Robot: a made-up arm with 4 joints.
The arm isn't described. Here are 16 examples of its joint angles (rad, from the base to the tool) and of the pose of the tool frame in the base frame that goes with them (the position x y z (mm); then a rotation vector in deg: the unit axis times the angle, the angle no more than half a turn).
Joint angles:
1: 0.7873 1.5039 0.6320 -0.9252
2: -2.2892 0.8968 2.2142 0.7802
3: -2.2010 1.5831 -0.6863 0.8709
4: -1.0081 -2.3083 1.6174 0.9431
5: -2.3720 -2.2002 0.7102 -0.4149
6: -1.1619 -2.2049 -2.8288 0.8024
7: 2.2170 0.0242 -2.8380 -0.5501
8: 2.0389 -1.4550 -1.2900 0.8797
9: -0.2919 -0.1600 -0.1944 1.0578
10: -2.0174 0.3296 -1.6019 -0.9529
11: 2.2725 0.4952 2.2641 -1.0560
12: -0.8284 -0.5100 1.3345 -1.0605
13: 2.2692 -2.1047 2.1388 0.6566
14: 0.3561 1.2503 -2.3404 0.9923
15: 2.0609 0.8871 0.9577 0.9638
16: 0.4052 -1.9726 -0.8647 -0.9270
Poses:
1: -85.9 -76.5 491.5 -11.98 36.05 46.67
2: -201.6 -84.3 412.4 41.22 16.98 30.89
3: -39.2 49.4 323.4 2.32 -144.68 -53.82
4: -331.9 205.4 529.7 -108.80 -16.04 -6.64
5: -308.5 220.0 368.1 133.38 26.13 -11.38
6: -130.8 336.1 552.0 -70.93 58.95 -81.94
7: -18.6 242.1 544.9 -21.35 -1.03 163.59
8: -202.5 253.0 304.2 108.43 -48.16 -0.60
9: -143.1 269.5 566.5 6.10 47.84 -128.80
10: -237.7 198.7 315.7 -125.31 -53.89 -96.93
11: -98.1 100.5 677.3 3.45 121.43 -110.95
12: -318.3 162.0 292.8 48.42 -22.70 -55.58
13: -4.3 222.2 334.2 5.19 105.74 143.63
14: -304.5 -31.9 367.8 -69.29 -82.16 -10.57
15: 13.4 50.6 405.4 44.30 -123.55 59.62
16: -54.7 94.6 606.1 -26.12 134.98 -55.41
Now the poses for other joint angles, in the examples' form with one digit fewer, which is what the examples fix.
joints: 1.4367 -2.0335 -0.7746 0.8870
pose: -121 64 281 63.4 -30.4 54.5
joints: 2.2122 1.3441 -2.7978 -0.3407
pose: -103 2 605 -42.0 -57.4 91.7
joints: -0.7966 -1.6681 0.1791 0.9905
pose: -176 74 624 -90.3 -80.2 100.9
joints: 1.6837 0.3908 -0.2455 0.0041
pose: -15 140 575 -73.1 118.7 -1.4
